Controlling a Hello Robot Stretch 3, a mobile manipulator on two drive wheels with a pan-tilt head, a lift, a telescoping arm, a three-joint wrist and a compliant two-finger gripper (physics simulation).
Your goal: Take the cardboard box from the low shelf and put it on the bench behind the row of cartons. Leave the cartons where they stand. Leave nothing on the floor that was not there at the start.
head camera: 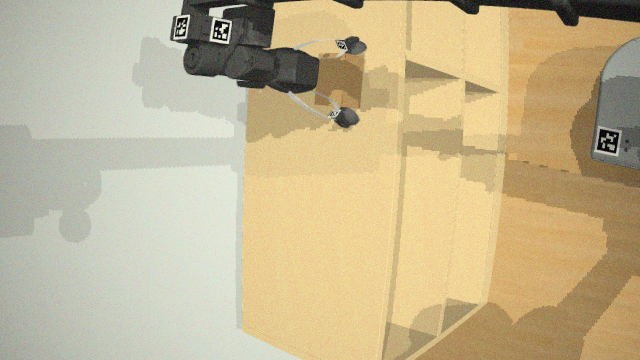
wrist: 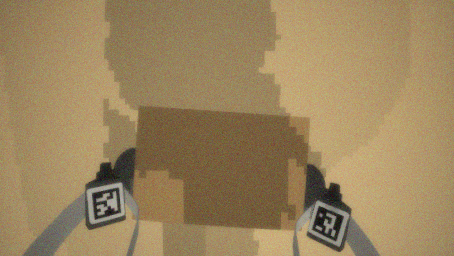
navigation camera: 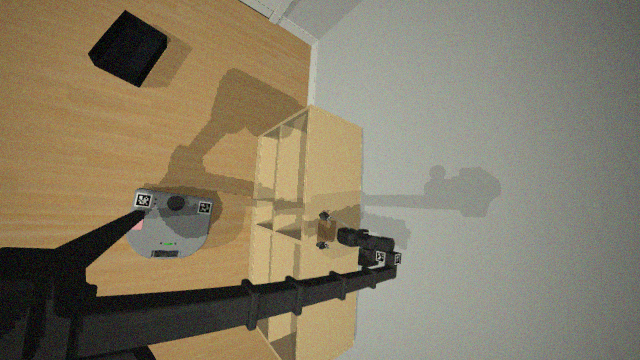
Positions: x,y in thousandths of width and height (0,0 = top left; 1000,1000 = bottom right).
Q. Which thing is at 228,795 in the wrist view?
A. My gripper.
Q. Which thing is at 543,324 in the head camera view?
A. My gripper.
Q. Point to a black box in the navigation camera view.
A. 202,138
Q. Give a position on a wooden shelf unit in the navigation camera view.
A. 485,454
